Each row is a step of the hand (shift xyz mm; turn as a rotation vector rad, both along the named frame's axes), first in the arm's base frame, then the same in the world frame.
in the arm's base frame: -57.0 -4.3 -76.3 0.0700 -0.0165 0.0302
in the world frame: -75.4 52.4 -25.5 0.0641 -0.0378 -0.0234
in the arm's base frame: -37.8 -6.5 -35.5 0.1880 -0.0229 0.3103
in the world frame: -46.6 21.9 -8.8 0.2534 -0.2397 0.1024
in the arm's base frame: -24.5 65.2 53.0 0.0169 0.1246 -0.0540
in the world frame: 20.4 14.3 83.9 0.0449 0.1268 0.0253
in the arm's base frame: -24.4 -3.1 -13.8 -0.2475 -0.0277 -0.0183
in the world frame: -26.8 8.8 1.0 -0.2312 0.0107 0.0936
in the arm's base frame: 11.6 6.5 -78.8 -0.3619 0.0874 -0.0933
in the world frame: -12.6 56.9 -54.7 -0.3107 0.1546 0.1640
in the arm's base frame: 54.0 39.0 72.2 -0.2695 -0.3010 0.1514
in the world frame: 84.7 -23.9 43.6 -0.3002 -0.3029 0.0650
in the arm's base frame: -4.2 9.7 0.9 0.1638 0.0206 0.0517
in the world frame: 0.3 6.9 8.1 0.1665 -0.0320 -0.0342
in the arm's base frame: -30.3 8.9 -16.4 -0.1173 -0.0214 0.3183
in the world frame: -28.1 19.9 8.9 -0.0086 -0.2207 0.2583
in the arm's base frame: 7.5 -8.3 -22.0 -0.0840 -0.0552 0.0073
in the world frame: -3.7 8.1 -23.0 -0.0916 -0.0392 0.0152
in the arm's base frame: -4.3 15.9 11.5 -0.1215 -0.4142 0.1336
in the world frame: 6.0 4.3 18.7 -0.2205 -0.3856 -0.0827
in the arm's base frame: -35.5 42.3 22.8 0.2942 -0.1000 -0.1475
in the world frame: -7.5 18.5 56.3 0.1704 0.0031 -0.2988
